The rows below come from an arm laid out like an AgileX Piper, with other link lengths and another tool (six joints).
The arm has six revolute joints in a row. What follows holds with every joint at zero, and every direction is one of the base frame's. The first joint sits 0.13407 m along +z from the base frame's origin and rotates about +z. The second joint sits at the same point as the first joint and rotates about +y. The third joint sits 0.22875 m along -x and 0.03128 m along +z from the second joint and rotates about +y. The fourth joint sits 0.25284 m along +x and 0.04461 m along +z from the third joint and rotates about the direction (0.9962, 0, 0.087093). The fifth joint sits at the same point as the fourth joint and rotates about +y. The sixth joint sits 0.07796 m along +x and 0.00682 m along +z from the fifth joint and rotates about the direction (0.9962, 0, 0.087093). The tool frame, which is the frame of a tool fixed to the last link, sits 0.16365 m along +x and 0.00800 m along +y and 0.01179 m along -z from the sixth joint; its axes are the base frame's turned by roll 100.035, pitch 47.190 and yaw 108.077 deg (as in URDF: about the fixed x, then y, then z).
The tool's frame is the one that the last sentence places.
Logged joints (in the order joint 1, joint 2, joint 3, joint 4, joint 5, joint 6), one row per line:
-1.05 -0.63 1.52 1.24 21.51 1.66
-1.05 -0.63 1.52 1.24 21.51 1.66
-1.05 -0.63 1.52 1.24 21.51 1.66
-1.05 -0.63 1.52 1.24 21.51 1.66
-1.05 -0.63 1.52 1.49 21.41 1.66
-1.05 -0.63 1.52 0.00 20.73 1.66
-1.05 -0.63 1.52 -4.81 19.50 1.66
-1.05 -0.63 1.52 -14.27 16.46 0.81
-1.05 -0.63 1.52 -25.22 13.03 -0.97
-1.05 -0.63 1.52 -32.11 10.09 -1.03
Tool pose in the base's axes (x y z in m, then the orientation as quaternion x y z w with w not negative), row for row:
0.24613 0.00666 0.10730 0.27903 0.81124 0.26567 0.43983
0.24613 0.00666 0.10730 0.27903 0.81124 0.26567 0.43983
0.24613 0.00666 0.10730 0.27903 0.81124 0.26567 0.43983
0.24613 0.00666 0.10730 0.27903 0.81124 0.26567 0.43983
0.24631 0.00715 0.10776 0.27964 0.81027 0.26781 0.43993
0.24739 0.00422 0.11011 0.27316 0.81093 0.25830 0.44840
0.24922 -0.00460 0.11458 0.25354 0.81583 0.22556 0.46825
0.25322 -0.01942 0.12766 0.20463 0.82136 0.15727 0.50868
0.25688 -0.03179 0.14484 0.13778 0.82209 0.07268 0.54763
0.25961 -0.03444 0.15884 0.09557 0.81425 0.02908 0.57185
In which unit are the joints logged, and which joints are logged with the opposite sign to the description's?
The joints are logged in degrees. Opposite sign: none.
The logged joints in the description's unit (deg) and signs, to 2 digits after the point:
-1.05 -0.63 1.52 1.24 21.51 1.66
-1.05 -0.63 1.52 1.24 21.51 1.66
-1.05 -0.63 1.52 1.24 21.51 1.66
-1.05 -0.63 1.52 1.24 21.51 1.66
-1.05 -0.63 1.52 1.49 21.41 1.66
-1.05 -0.63 1.52 0.00 20.73 1.66
-1.05 -0.63 1.52 -4.81 19.50 1.66
-1.05 -0.63 1.52 -14.27 16.46 0.81
-1.05 -0.63 1.52 -25.22 13.03 -0.97
-1.05 -0.63 1.52 -32.11 10.09 -1.03

